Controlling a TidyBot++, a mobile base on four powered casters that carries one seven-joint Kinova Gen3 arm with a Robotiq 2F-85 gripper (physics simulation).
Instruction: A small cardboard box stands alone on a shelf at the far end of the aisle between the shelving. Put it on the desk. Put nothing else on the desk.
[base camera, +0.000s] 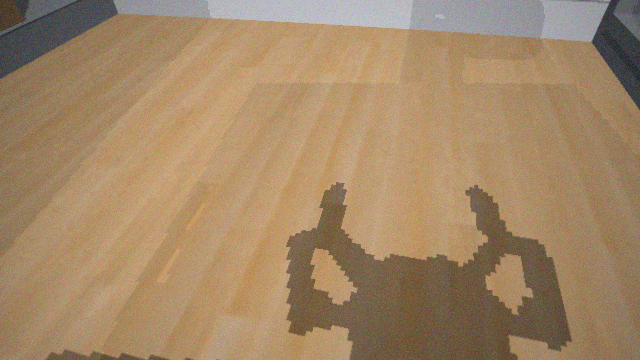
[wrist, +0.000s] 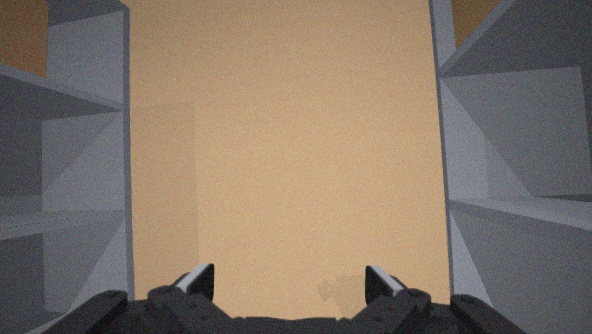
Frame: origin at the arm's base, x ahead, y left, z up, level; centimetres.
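Seen in the pictures: gripper, fingertip midpoint: (wrist: 290, 282).
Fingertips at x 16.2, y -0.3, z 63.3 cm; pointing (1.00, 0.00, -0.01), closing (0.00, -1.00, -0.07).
Offsets run from my fingertips to a thing's top centre. "spot": to the spot under its first point. Level surfaces: height alone.
My gripper (wrist: 290, 282) is open and empty at the bottom of the wrist view, facing the tan wall between two shelving units. Part of a brown cardboard surface (wrist: 22, 37) shows on the upper left shelf, cut by the view's edge. Another brown piece {spot: dx +53.3, dy -52.2, dz +47.8 cm} (wrist: 471, 17) shows at the top right, behind a shelf edge. I cannot tell whether either is the small box that stands alone. The desk does not show in either view. The gripper's shadow, with two spread fingers, lies on the floor in the base camera view.
Grey shelving stands on the left (wrist: 126, 160) (base camera: 65, 37) and right (wrist: 444, 150) (base camera: 612, 55) of the aisle. The wooden floor {dz -103.0 cm} (base camera: 300, 140) runs to a pale baseboard (base camera: 300, 12) at the far wall (wrist: 300, 150). A brown thing {spot: dx +73.0, dy +77.6, dz -93.0 cm} (base camera: 9, 14) shows at the base camera view's top left.
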